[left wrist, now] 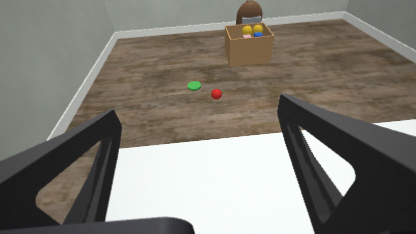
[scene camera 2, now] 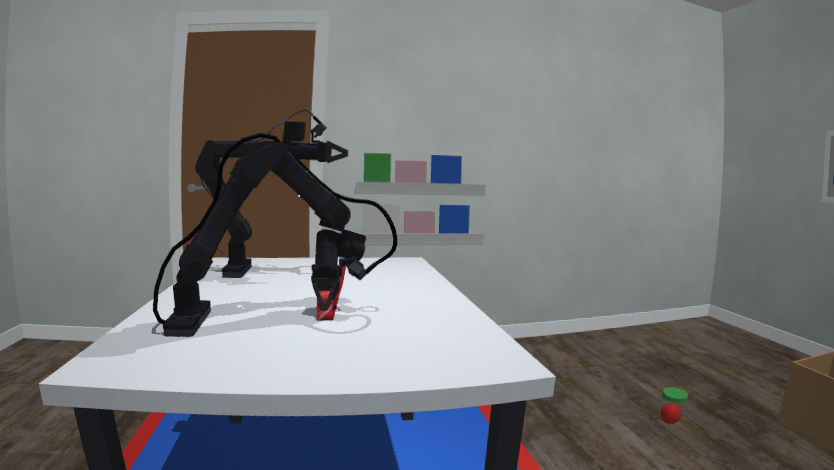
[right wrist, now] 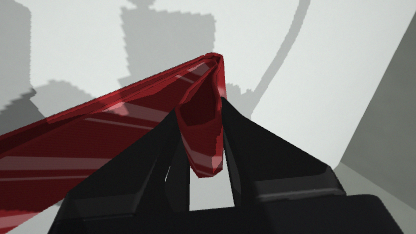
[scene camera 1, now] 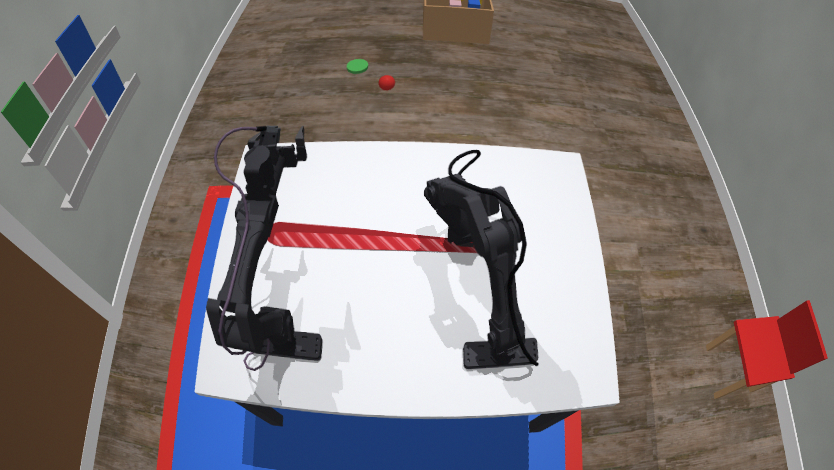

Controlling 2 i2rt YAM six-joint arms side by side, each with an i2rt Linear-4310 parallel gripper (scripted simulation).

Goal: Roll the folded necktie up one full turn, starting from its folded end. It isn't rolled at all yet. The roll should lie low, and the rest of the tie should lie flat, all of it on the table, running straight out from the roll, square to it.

Labels:
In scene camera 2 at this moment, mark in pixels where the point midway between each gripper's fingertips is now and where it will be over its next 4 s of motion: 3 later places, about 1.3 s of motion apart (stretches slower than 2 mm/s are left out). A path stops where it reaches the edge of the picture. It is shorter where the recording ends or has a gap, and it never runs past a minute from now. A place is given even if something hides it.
My left gripper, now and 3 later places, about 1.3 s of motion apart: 348, 153; 333, 214; 324, 282; 324, 292
My right gripper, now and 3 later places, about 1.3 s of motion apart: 324, 311; 325, 297; 326, 294; 326, 298

